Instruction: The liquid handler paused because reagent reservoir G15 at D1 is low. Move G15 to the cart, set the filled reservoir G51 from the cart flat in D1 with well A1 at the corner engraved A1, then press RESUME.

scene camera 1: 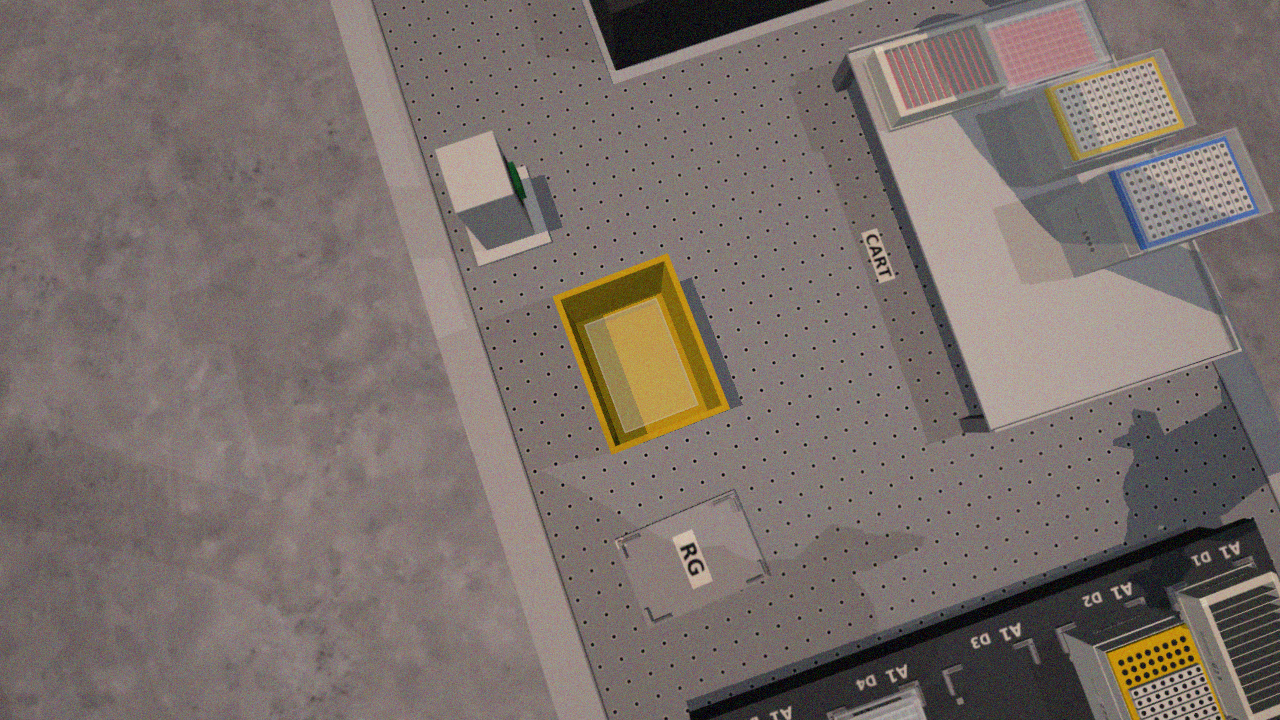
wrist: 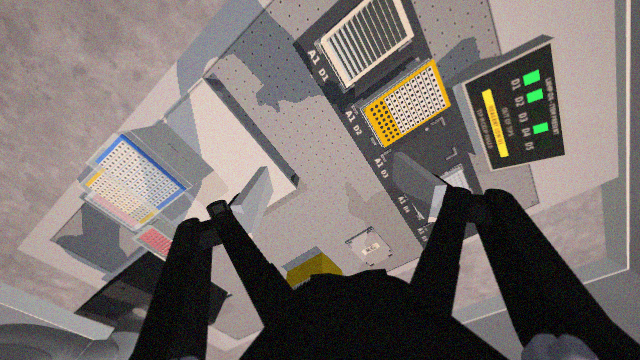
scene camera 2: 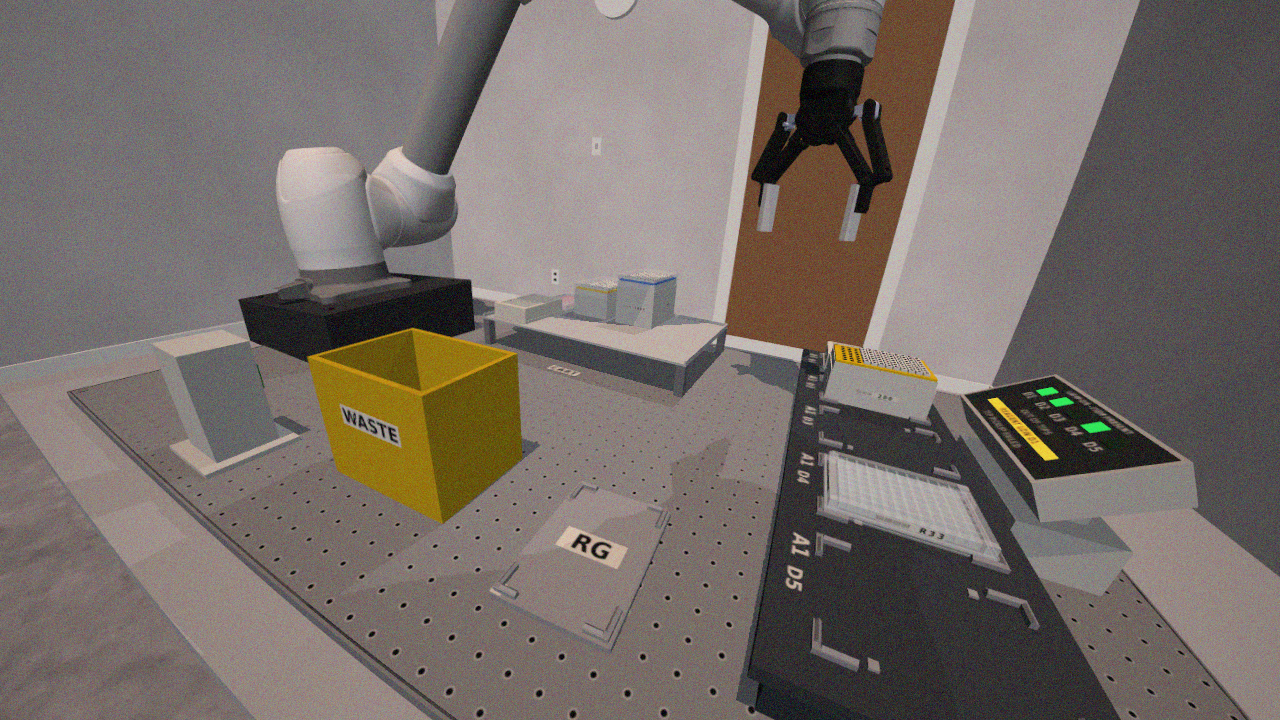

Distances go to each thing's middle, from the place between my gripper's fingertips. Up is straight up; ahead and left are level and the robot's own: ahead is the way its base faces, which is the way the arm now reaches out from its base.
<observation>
I see the white ribbed trough reservoir (wrist: 357, 43) 200 mm below my hand, 140 mm ahead of it and 90 mm to the left of it. The rest, counted from my hand: CART label (scene camera 1: 872, 240) (350 mm behind, 270 mm below, 100 mm to the right); CART platform (scene camera 1: 1033, 338) (360 mm behind, 220 mm below, 70 mm to the left); clear well plate (scene camera 2: 939, 513) (280 mm to the right, 210 mm below, 150 mm ahead).
</observation>
